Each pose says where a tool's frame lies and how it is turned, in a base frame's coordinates. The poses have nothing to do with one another.
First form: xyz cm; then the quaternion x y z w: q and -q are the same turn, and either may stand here.
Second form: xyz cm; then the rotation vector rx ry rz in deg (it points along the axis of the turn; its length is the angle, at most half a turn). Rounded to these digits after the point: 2 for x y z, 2 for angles.
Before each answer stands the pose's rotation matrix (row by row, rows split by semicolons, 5 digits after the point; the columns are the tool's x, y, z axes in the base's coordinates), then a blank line. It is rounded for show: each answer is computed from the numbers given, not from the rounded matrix.
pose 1, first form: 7.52, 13.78, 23.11, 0.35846, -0.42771, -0.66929, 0.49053
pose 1, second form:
-0.26177 0.34998 -0.89944; -0.96325 -0.15289 0.22085; -0.06022 0.92420 0.37714

7.52, 13.78, 23.11, 49.88, -59.51, -93.12
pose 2, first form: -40.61, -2.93, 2.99, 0.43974, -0.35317, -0.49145, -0.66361
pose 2, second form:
0.26750 -0.96287 0.03651; 0.34166 0.13021 0.93076; -0.90095 -0.23650 0.36380

-40.61, -2.93, 2.99, -56.93, 45.72, 63.62
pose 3, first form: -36.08, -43.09, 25.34, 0.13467, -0.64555, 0.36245, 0.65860
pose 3, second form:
-0.09622 -0.65129 -0.75270; 0.30355 0.70099 -0.64535; 0.94795 -0.29057 0.13025

-36.08, -43.09, 25.34, 17.47, -83.74, 47.02
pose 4, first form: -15.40, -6.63, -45.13, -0.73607, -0.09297, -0.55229, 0.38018
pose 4, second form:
0.37267 0.55680 0.74235; -0.28307 -0.69364 0.66237; 0.88374 -0.45698 -0.10088

-15.40, -6.63, -45.13, -107.68, -13.60, -80.80
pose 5, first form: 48.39, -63.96, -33.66, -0.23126, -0.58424, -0.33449, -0.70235
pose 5, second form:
0.09356 -0.19964 0.97539; 0.74008 0.66927 0.06599; -0.66598 0.71570 0.21036

48.39, -63.96, -33.66, 29.49, 74.50, 42.65
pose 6, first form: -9.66, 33.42, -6.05, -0.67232, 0.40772, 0.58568, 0.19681
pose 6, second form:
-0.01851 -0.77877 -0.62704; -0.31770 -0.59006 0.74222; -0.94801 0.21295 -0.23649

-9.66, 33.42, -6.05, -107.86, 65.41, 93.96
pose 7, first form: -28.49, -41.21, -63.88, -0.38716, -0.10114, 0.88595, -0.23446
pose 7, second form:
-0.59027 0.49375 -0.63858; -0.33712 -0.86960 -0.36076; -0.73343 0.00234 0.67976

-28.49, -41.21, -63.88, 60.89, 15.91, -139.33
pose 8, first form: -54.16, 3.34, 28.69, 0.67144, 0.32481, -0.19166, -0.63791
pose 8, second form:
0.71553 0.19166 -0.67178; 0.68071 0.02487 0.73213; 0.15702 -0.98115 -0.11267

-54.16, 3.34, 28.69, -87.82, -42.48, 25.07
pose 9, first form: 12.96, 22.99, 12.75, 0.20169, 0.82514, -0.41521, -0.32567
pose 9, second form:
-0.70652 0.06240 -0.70494; 0.60329 0.57384 -0.55385; 0.36996 -0.81659 -0.44308

12.96, 22.99, 12.75, -30.29, -123.92, 62.35
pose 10, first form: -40.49, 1.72, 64.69, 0.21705, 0.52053, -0.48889, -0.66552
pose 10, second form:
-0.01994 -0.42477 -0.90508; 0.87670 0.42775 -0.22006; 0.48062 -0.79787 0.36387

-40.49, 1.72, 64.69, -28.08, -67.34, 63.25
